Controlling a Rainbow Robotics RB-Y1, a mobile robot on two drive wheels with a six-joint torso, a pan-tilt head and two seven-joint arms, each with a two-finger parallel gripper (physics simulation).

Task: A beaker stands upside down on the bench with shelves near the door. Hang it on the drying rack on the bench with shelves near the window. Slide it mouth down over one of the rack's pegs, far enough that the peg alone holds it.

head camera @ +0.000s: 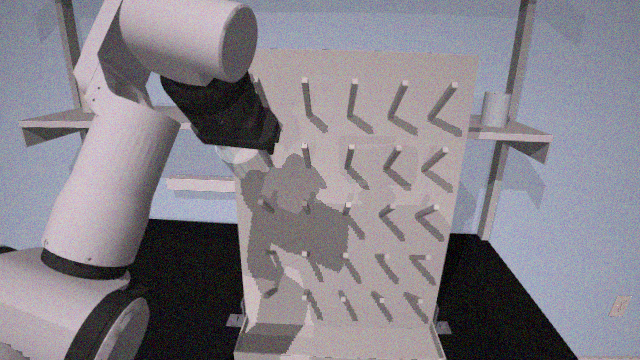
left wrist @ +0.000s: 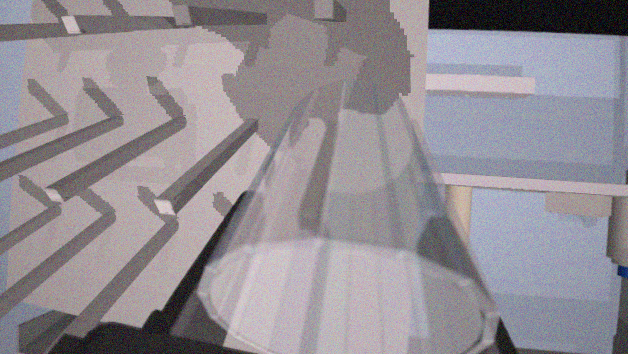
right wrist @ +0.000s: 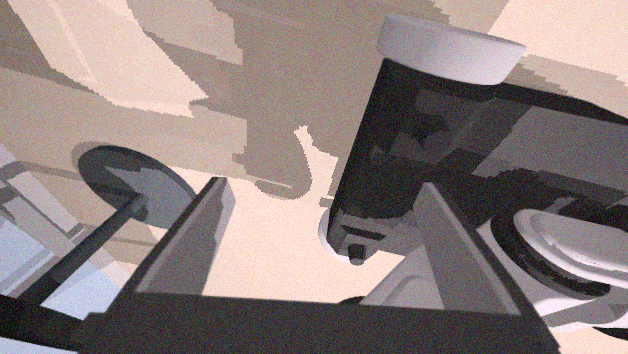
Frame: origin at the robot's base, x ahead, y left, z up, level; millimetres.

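Where they show: left gripper, fingertip midpoint: (head camera: pixel 247 146) (left wrist: pixel 341 219); right gripper, fingertip midpoint: (right wrist: pixel 322 191).
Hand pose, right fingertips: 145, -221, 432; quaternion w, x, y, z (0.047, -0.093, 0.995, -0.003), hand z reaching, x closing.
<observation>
Things, the pixels of their top centre, and the offset from my right fingertips, as dx, dy, dz. "spot": a spot on its surface instead. Level surfaces: height alone.
- clear beaker, middle of its top: (left wrist: pixel 334 346) (head camera: pixel 243 117) +529, +369, +862
- black bench top, its level: dz +331
- pale cylindrical container, surface spot: (head camera: pixel 495 107) spot: +929, -208, +841
- right wall shelf, its level: dz +788
The clear beaker (head camera: pixel 247 162) (left wrist: pixel 350 200) is held tilted at the upper left of the drying rack (head camera: pixel 370 62) (left wrist: pixel 210 110), with its closed base towards the left wrist camera and its far end towards the pegboard. My left gripper (left wrist: pixel 341 219) is shut on it; in the head view the black gripper body hides part of the beaker. A dark strip, like a peg, shows through the glass; I cannot tell whether it is inside or behind. A neighbouring peg (left wrist: pixel 210 165) passes outside the beaker, to its left. My right gripper (right wrist: pixel 322 191) is open and empty, above the floor.
The rack stands on the black bench top (head camera: pixel 510 280). A pale cylindrical container (head camera: pixel 495 107) stands on the right wall shelf (head camera: pixel 525 131). In the right wrist view, a dark round disc on a pole (right wrist: pixel 170 192) is at left and the black and white robot base (right wrist: pixel 372 150) at right.
</observation>
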